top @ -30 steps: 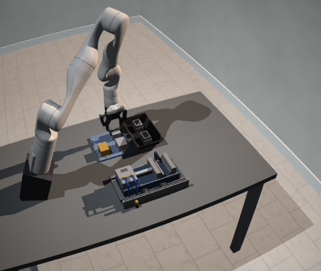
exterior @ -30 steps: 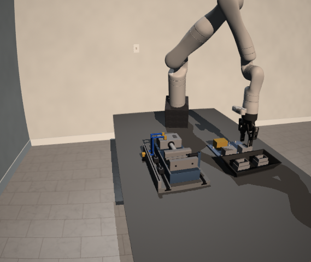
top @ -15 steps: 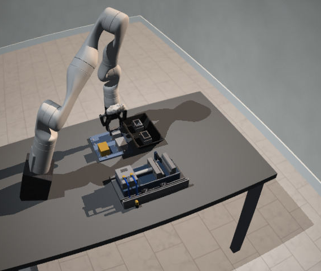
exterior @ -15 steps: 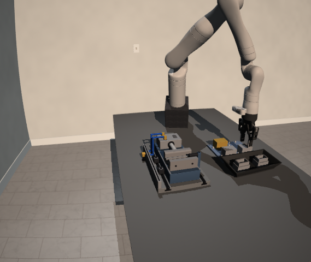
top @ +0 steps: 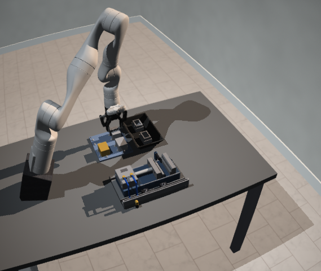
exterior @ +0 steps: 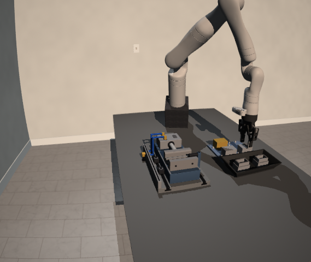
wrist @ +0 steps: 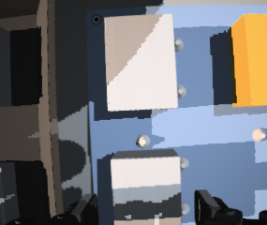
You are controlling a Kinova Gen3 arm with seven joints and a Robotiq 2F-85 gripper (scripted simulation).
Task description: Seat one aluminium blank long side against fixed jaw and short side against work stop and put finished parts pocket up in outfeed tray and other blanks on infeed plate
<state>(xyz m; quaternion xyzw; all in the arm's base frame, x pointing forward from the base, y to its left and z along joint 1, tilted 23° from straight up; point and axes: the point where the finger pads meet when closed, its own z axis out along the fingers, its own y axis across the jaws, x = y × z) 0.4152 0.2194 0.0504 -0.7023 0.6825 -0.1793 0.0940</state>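
The brass blank is 90 mm to the right of my hand, 90 mm behind it and 40 mm below it.
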